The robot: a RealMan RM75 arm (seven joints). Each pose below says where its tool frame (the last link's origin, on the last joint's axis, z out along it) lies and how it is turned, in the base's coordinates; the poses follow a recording.
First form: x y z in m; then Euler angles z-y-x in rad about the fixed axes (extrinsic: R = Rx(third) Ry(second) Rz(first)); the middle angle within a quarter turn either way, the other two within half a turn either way.
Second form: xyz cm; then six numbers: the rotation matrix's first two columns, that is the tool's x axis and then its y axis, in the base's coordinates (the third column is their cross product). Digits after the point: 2 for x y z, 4 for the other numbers.
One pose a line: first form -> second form
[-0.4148, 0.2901, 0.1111, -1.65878, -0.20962, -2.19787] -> [-41.48, 29.01, 11.11, -0.0859, 0.5697, 0.8173, 0.9743, 0.2194, -0.0505]
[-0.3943, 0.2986, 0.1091, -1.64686, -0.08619, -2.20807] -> [-39.43, 29.86, 10.91, -0.0757, 0.5880, 0.8053, 0.9934, 0.1142, 0.0100]
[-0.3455, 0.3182, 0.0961, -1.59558, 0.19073, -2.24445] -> [-34.55, 31.82, 9.61, -0.0243, 0.6273, 0.7784, 0.9816, -0.1327, 0.1376]
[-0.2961, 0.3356, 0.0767, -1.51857, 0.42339, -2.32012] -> [-29.61, 33.56, 7.67, 0.0476, 0.6645, 0.7458, 0.9105, -0.3360, 0.2412]
